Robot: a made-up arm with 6 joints. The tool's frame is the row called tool.
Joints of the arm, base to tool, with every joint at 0 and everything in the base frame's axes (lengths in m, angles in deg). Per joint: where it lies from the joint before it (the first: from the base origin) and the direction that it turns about. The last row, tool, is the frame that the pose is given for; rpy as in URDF.
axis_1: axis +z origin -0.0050 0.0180 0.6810
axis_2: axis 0.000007 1 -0.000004 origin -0.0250 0.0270 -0.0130
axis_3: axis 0.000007 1 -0.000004 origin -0.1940 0.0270 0.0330
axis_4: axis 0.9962 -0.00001 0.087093 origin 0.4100 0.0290 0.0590
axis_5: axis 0.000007 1 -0.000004 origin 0.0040 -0.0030 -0.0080
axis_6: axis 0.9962 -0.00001 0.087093 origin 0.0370 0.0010 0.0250
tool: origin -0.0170 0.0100 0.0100 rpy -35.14 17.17 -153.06
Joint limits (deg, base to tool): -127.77..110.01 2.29..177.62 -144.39..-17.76 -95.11..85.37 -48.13..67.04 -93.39..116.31
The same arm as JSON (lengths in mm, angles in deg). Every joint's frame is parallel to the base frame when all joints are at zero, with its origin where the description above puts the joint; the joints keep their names.
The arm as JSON. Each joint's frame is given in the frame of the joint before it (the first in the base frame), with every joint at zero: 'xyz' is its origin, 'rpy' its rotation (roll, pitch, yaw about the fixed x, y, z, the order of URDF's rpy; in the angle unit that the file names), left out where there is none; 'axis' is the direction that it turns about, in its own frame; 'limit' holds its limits. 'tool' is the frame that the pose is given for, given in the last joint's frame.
{
  "units": {
    "length": "mm",
    "angle": "deg"
  },
  "joints": [
    {
      "name": "axis_1",
      "type": "revolute",
      "origin": {
        "xyz": [
          -5.0,
          18.0,
          681.0
        ]
      },
      "axis": "+z",
      "limit": {
        "lower": -127.77,
        "upper": 110.01
      }
    },
    {
      "name": "axis_2",
      "type": "revolute",
      "origin": {
        "xyz": [
          -25.0,
          27.0,
          -13.0
        ]
      },
      "axis": "+y",
      "limit": {
        "lower": 2.29,
        "upper": 177.62
      }
    },
    {
      "name": "axis_3",
      "type": "revolute",
      "origin": {
        "xyz": [
          -194.0,
          27.0,
          33.0
        ]
      },
      "axis": "+y",
      "limit": {
        "lower": -144.39,
        "upper": -17.76
      }
    },
    {
      "name": "axis_4",
      "type": "revolute",
      "origin": {
        "xyz": [
          410.0,
          29.0,
          59.0
        ]
      },
      "axis": [
        0.9962,
        0.0,
        0.0871
      ],
      "limit": {
        "lower": -95.11,
        "upper": 85.37
      }
    },
    {
      "name": "axis_5",
      "type": "revolute",
      "origin": {
        "xyz": [
          4.0,
          -3.0,
          -8.0
        ]
      },
      "axis": "+y",
      "limit": {
        "lower": -48.13,
        "upper": 67.04
      }
    },
    {
      "name": "axis_6",
      "type": "revolute",
      "origin": {
        "xyz": [
          37.0,
          1.0,
          25.0
        ]
      },
      "axis": [
        0.9962,
        0.0,
        0.0871
      ],
      "limit": {
        "lower": -93.39,
        "upper": 116.31
      }
    }
  ],
  "tool": {
    "origin": {
      "xyz": [
        -17.0,
        10.0,
        10.0
      ],
      "rpy": [
        -35.14,
        17.17,
        -153.06
      ]
    }
  }
}

